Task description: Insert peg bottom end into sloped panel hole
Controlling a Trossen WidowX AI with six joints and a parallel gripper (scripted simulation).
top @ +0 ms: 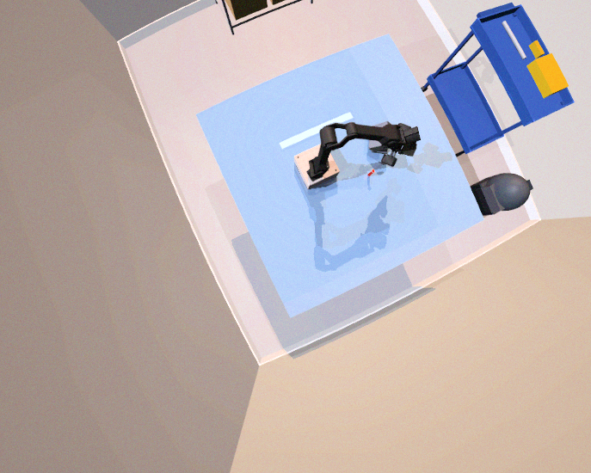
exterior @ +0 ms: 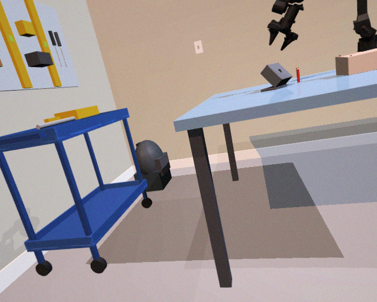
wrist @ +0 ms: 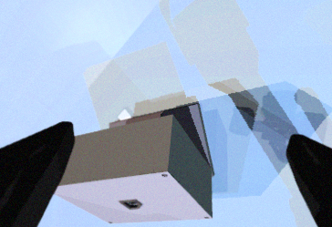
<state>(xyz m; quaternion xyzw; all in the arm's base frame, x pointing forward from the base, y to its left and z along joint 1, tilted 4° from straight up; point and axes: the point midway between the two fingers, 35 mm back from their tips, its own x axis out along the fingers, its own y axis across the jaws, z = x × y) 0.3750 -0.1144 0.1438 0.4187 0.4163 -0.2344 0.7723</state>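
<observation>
My gripper tip is 15 cm above the red peg, 11 cm past it and 3 cm to the left of it. Round my gripper tip: grey sloped panel 14 cm below, 12 cm to the left, 3 cm ahead.
</observation>
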